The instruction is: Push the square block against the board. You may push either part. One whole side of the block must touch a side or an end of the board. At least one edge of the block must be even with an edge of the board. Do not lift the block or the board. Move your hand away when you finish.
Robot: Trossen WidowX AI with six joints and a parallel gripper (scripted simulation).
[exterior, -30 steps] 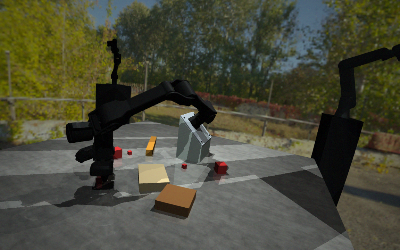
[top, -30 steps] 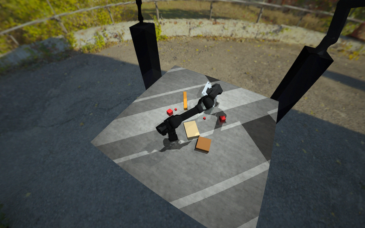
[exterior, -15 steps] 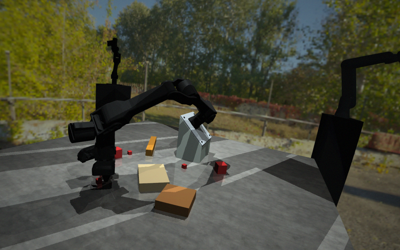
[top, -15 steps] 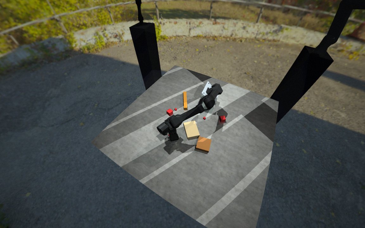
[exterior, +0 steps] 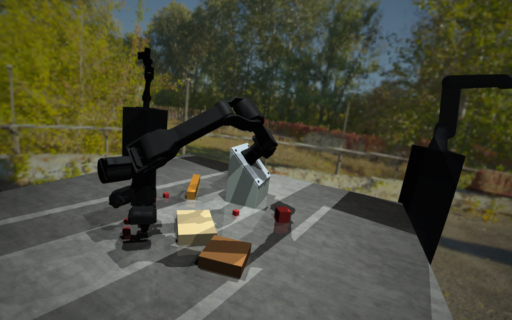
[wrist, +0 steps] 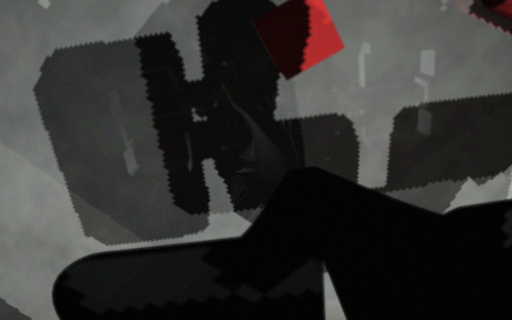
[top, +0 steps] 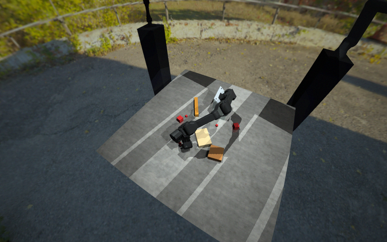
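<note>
My gripper tip is now 110 mm to the right of the tan board, 80 mm past it and 10 mm below it. Round my gripper tip: orange bar (370 mm behind, 60 mm to the right, 10 mm above); then brown square block (240 mm to the left, 10 mm above); then red rod (90 mm to the right, 50 mm behind).
</note>
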